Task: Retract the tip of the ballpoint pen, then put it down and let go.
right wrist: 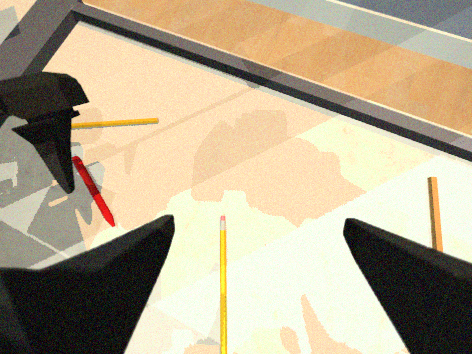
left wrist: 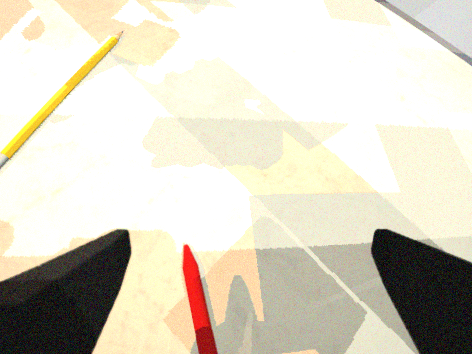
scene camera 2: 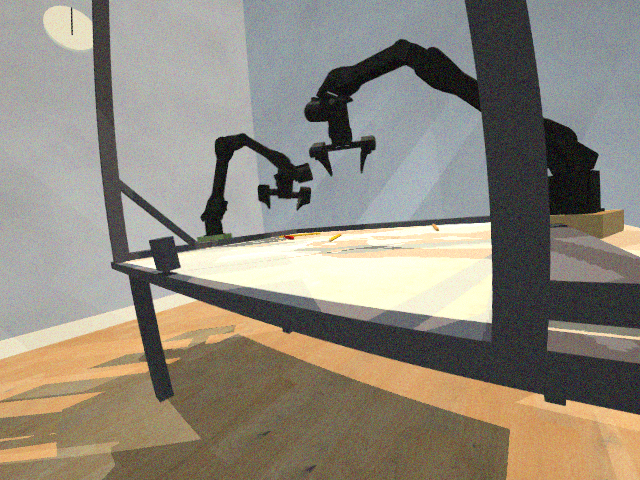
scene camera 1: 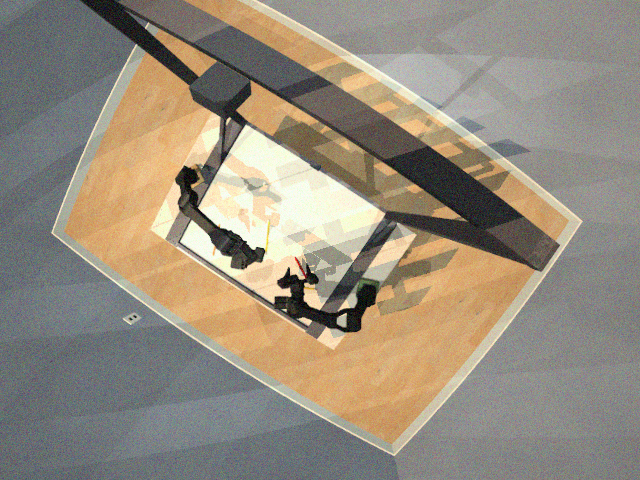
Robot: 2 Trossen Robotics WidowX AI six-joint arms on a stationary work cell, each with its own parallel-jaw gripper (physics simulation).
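Where they show: left gripper, fingertip midpoint: [right wrist: 20, 207] [left wrist: 252, 241] [scene camera 2: 283, 208] [scene camera 1: 298, 265]; right gripper, fingertip midpoint: [right wrist: 258, 224] [scene camera 2: 346, 174]; left arm's base at its link origin: [scene camera 1: 368, 290]; right arm's base at its link origin: [scene camera 2: 573, 213] [scene camera 1: 192, 177].
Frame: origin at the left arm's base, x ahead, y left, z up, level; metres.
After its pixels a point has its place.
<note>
The red ballpoint pen [scene camera 1: 300, 266] @[x 0.361, y -0.039, z -0.029 m] [scene camera 2: 289, 237] @[x 0.371, y -0.056, z -0.032 m] [left wrist: 196, 300] @[x 0.376, y -0.053, z -0.028 m] [right wrist: 93, 190] @[x 0.362, y -0.034, z -0.028 m] lies flat on the table. One half is bright red and tapers to a point; the other is darker. Whether its writing tip is out is too small to tell. My left gripper [scene camera 1: 298, 269] @[x 0.365, y -0.066, z 0.066 m] [scene camera 2: 283, 208] @[x 0.365, y -0.066, z 0.066 m] [left wrist: 252, 241] @[x 0.365, y -0.066, z 0.066 m] is open and empty above the pen. In the left wrist view the tapered end shows between the fingers, nearer the finger at the picture's left. My right gripper [scene camera 2: 346, 173] @[x 0.590, y -0.068, z 0.146 m] [right wrist: 258, 224] @[x 0.590, y -0.068, z 0.146 m] is open and empty, high above a yellow pencil [left wrist: 62, 95] @[x 0.554, y -0.145, z -0.033 m] [right wrist: 223, 290] @[x 0.558, y -0.150, z -0.031 m] [scene camera 1: 267, 236] @[x 0.558, y -0.155, z -0.032 m].
A second yellow stick [right wrist: 120, 122] @[x 0.379, y 0.075, z -0.032 m] lies beyond the pen's darker end, partly hidden by the left gripper in the right wrist view. An orange-brown stick [right wrist: 435, 215] @[x 0.829, y -0.040, z -0.031 m] [scene camera 2: 435, 227] @[x 0.826, y -0.108, z -0.033 m] lies at that view's right. A dark frame [right wrist: 250, 80] @[x 0.577, y 0.158, z -0.035 m] edges the table.
</note>
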